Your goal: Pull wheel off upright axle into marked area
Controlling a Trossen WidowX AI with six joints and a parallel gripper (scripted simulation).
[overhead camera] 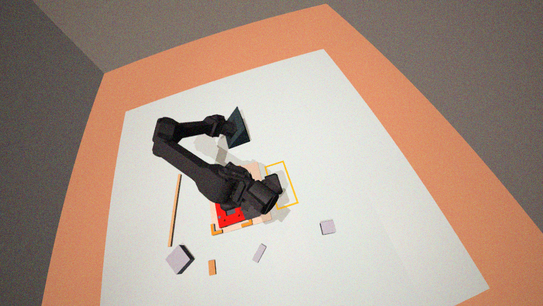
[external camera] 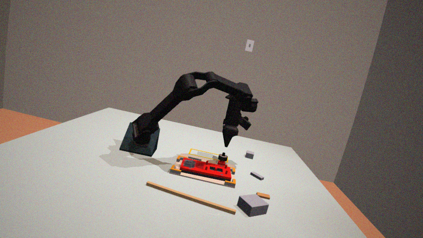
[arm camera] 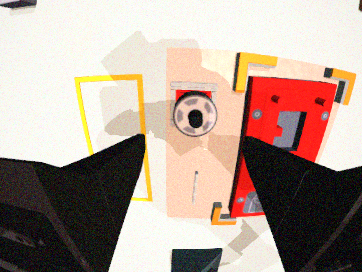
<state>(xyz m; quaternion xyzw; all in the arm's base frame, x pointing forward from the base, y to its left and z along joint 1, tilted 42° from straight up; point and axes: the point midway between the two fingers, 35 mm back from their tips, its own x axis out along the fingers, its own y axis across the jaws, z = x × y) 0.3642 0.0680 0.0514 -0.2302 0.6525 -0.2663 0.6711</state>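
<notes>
The wheel is 6 cm below my gripper tip. Round my gripper tip: grey cube: 16 cm ahead, 20 cm to the left, 8 cm below; then long wooden strip: 12 cm behind, 34 cm to the right, 9 cm below.
</notes>
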